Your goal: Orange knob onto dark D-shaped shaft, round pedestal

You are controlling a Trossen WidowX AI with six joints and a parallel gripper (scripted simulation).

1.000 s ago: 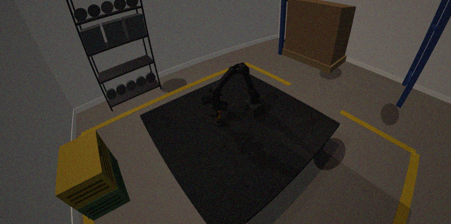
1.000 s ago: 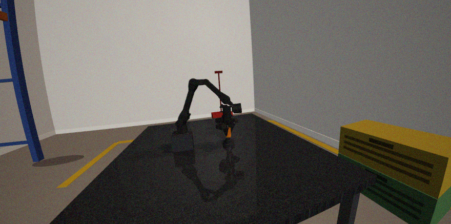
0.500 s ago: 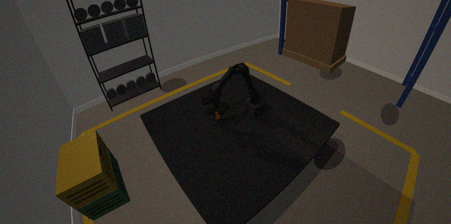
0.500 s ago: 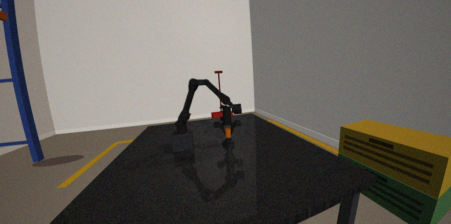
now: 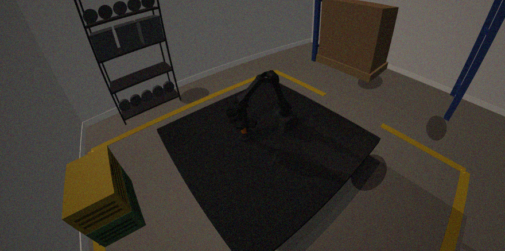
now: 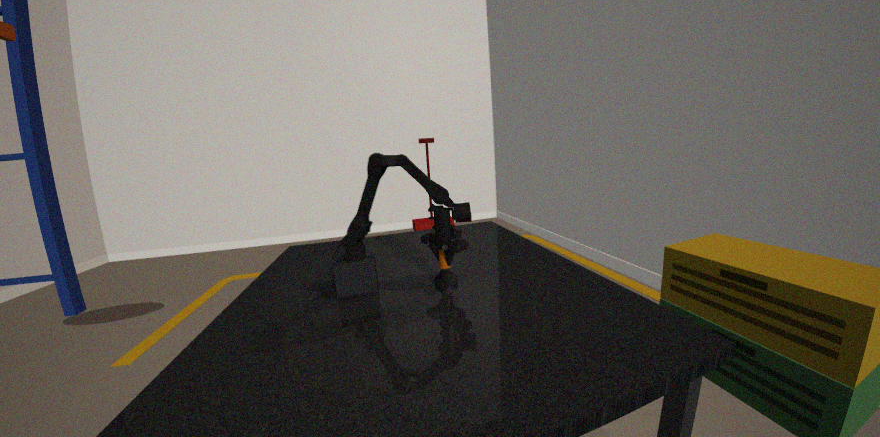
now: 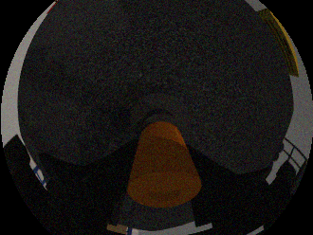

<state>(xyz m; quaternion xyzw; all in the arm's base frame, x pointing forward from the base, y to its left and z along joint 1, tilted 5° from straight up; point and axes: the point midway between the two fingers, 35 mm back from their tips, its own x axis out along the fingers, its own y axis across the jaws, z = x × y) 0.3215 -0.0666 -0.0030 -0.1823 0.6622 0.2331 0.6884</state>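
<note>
The orange knob is 20 mm above my gripper tip. From my gripper tip the other things lie so: round pedestal 40 mm below.
</note>
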